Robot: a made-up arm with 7 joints.
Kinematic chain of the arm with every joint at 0, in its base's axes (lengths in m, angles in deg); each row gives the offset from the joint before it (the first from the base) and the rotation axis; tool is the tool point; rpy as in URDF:
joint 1: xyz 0 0 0.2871 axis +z
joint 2: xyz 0 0 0 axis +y
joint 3: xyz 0 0 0.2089 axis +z
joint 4: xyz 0.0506 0 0 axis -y
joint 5: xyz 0.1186 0 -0.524 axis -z
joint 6: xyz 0 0 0 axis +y
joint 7: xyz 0.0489 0 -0.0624 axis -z
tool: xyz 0 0 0 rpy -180 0 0
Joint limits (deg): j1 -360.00..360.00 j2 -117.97..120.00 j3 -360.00..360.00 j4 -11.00..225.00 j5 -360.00..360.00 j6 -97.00..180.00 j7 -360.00..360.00
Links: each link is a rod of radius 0.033 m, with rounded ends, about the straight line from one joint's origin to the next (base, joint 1, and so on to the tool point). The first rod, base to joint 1, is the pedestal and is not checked.
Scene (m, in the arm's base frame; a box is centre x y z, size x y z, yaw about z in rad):
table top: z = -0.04
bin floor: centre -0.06 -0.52 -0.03 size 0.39 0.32 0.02 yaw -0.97
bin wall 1: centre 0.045 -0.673 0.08 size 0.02 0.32 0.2 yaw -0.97
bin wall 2: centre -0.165 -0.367 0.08 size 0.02 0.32 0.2 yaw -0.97
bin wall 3: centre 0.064 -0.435 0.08 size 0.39 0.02 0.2 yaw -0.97
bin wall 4: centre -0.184 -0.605 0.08 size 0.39 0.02 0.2 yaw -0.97
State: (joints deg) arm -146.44 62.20 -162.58 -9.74 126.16 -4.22 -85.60
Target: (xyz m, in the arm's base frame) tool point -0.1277 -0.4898 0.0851
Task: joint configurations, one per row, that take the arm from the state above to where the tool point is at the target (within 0.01 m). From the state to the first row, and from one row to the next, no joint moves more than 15 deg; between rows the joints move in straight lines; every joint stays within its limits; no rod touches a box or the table.
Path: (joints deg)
1: -160.10 59.23 -171.10 -3.33 125.59 -4.48 -85.60
2: -173.77 56.25 -179.61 3.09 125.03 -4.74 -85.60
3: -187.43 53.28 -188.13 9.50 124.46 -5.00 -85.60
4: -201.10 50.30 -196.64 15.91 123.90 -5.26 -85.60
5: -214.76 47.33 -205.16 22.32 123.33 -5.52 -85.60
6: -228.42 44.36 -213.67 28.74 122.77 -5.78 -85.60
7: -242.09 41.38 -222.19 35.15 122.20 -6.04 -85.60
8: -237.63 29.84 -225.51 36.39 121.05 -1.24 -85.60
9: -233.18 18.29 -228.83 37.63 119.89 3.56 -85.60
10: -228.73 6.75 -232.16 38.88 118.74 8.35 -85.60
11: -224.28 -4.80 -235.48 40.12 117.58 13.15 -85.60

